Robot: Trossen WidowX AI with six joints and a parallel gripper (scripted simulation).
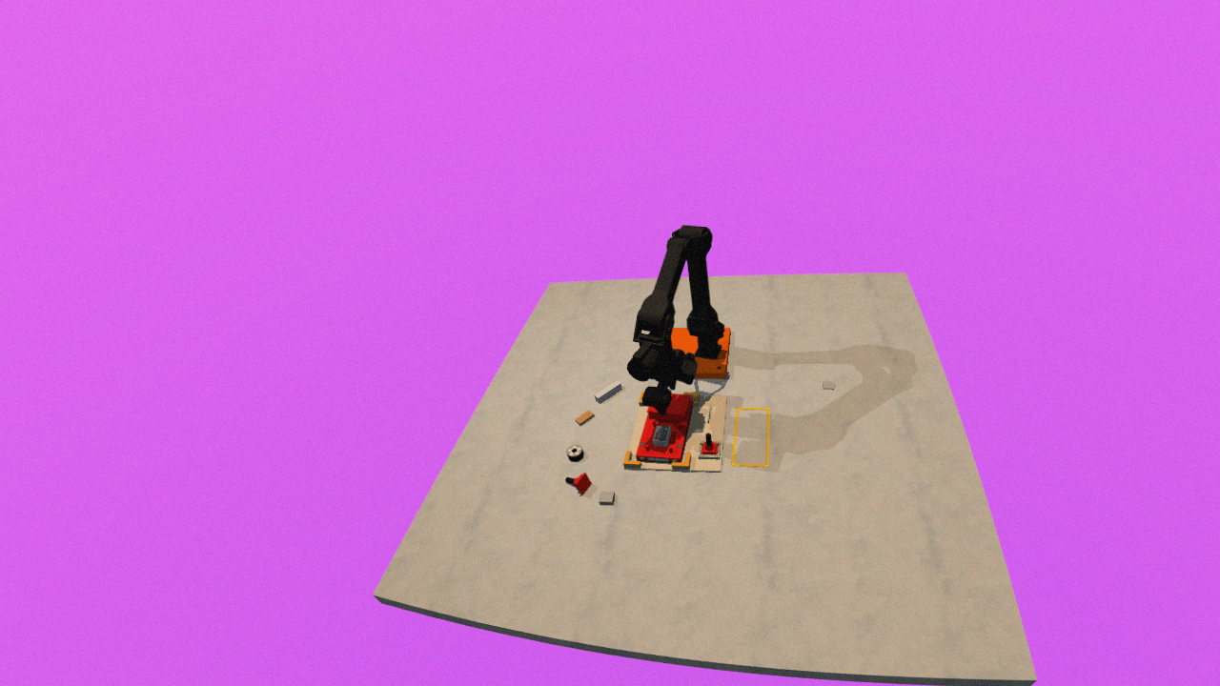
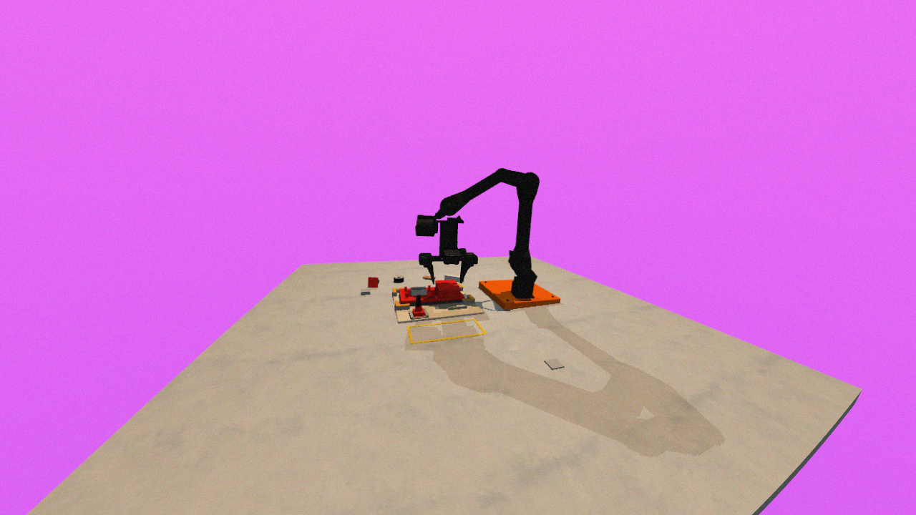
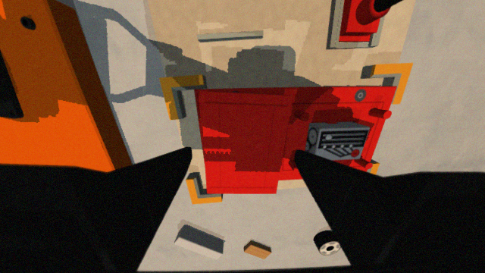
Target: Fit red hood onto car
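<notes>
My gripper tip is now 10 mm above the red hood. The rest, counted from my gripper tip: jig 50 mm ahead, 40 mm below, 20 mm to the left; black wheel 180 mm to the right, 180 mm ahead, 40 mm below; grey engine block 90 mm ahead, 30 mm below, 20 mm to the left.
</notes>
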